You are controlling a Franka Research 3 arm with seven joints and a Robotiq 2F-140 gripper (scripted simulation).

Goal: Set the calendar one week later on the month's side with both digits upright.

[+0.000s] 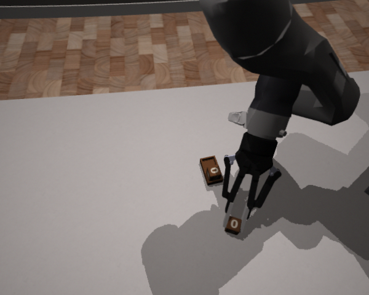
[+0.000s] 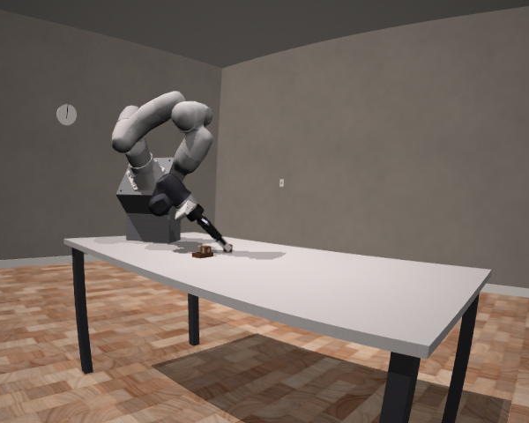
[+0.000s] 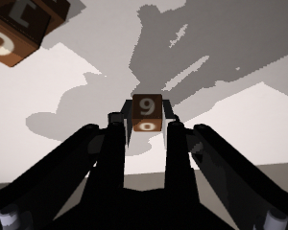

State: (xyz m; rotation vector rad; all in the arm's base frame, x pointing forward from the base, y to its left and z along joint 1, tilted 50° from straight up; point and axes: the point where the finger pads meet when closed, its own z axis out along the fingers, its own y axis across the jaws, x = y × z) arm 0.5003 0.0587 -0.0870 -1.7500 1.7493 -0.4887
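My hand is 20 mm to the right of the cube, 20 mm above it and 10 mm short of it.
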